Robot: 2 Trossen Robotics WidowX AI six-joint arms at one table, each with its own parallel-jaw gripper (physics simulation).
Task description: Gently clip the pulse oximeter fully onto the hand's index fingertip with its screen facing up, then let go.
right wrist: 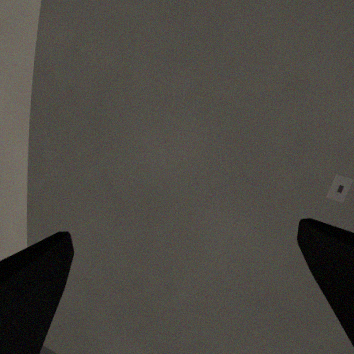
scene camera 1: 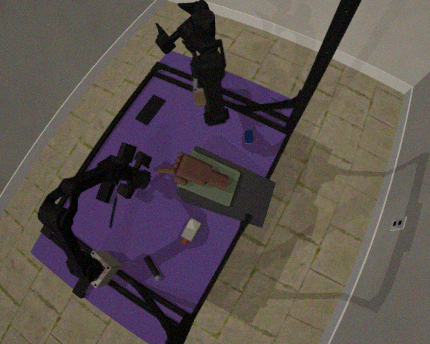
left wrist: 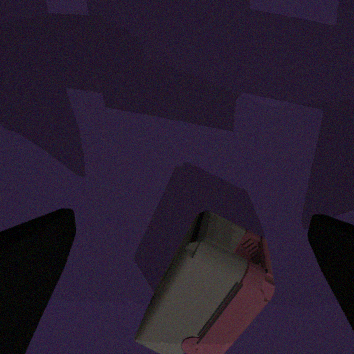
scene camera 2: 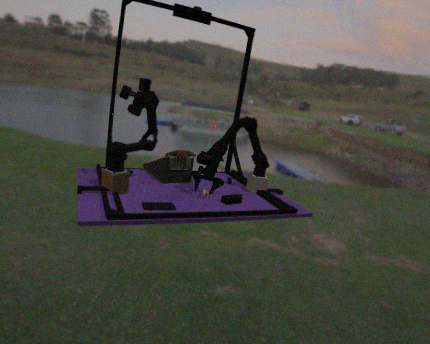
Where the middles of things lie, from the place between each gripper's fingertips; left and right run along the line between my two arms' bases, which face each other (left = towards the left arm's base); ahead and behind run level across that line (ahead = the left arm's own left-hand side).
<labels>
Now: right hand 36 cm past the dark grey block (scene camera 2: 159, 169), 32 cm to the right of it and 44 cm above it.
My left hand is 340 mm past the dark grey block, 110 mm to the left of it and 30 mm below it.
</labels>
